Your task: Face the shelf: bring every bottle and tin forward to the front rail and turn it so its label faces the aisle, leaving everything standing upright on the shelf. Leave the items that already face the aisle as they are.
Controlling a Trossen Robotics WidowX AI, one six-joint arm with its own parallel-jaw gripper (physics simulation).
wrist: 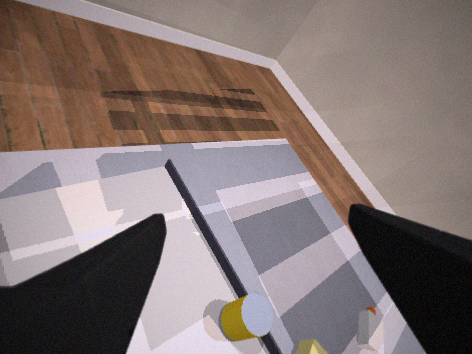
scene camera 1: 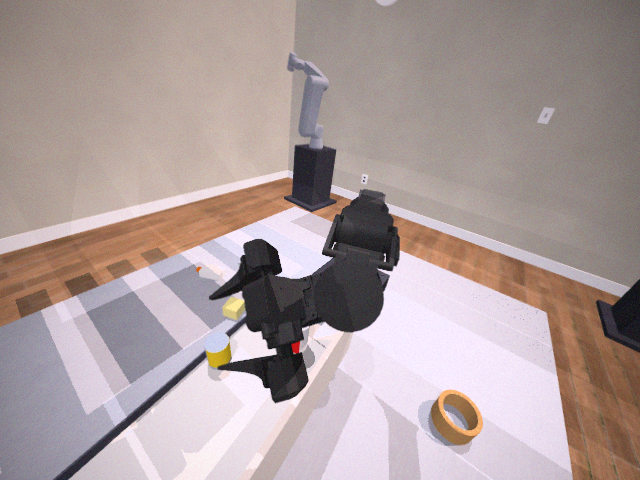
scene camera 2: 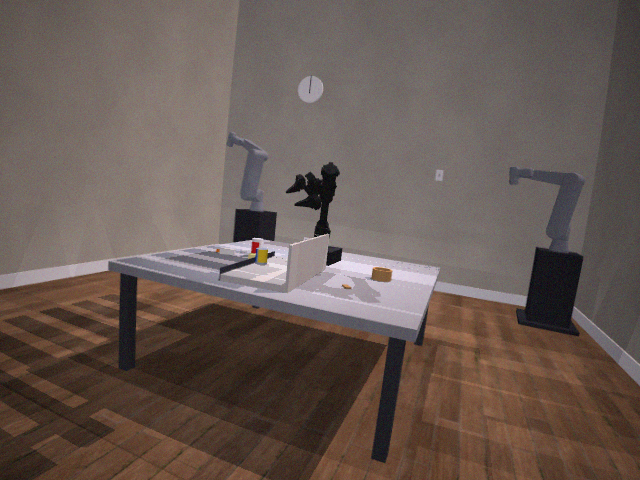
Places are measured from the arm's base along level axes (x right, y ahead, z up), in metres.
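Where they show: gripper, fingertip midpoint: (wrist: 256, 217) (scene camera 1: 214, 331) (scene camera 2: 290, 198).
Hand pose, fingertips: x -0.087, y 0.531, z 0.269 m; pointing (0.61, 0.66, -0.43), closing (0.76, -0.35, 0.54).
Each offset is from my fingertips to the centre of the thing. "spot": to the spot under its first point.
A yellow tin {dx +0.162, dy -0.064, dz -0.282 m} (scene camera 1: 218, 355) (scene camera 2: 263, 256) (wrist: 234, 321) with a pale top stands upright close behind the dark front rail {spot: dx +0.166, dy +0.081, dz -0.304 m} (scene camera 1: 155, 398) (scene camera 2: 240, 265) (wrist: 205, 225). A strip of blue shows on its side in scene camera 2. A red item (scene camera 1: 295, 347) (scene camera 2: 255, 247) with a white top stands upright on the shelf; the arm hides most of it in scene camera 1. Which way the labels face is unclear. The shelf's pale back panel {spot: dx -0.105, dy -0.016, dz -0.259 m} (scene camera 2: 307, 262) rises behind them. My gripper (scene camera 1: 215, 332) (scene camera 2: 291, 198) (wrist: 256, 217) is open and empty, high above the shelf.
Beyond the rail, a yellow block {dx +0.290, dy -0.185, dz -0.324 m} (scene camera 1: 234, 308) (wrist: 311, 348) and a white object {dx +0.506, dy -0.221, dz -0.329 m} (scene camera 1: 210, 273) (wrist: 364, 330) with an orange tip lie on the table. An orange ring {dx -0.335, dy -0.362, dz -0.318 m} (scene camera 1: 454, 436) (scene camera 2: 382, 275) and a small orange piece {dx -0.275, dy -0.064, dz -0.339 m} (scene camera 2: 346, 286) lie behind the back panel.
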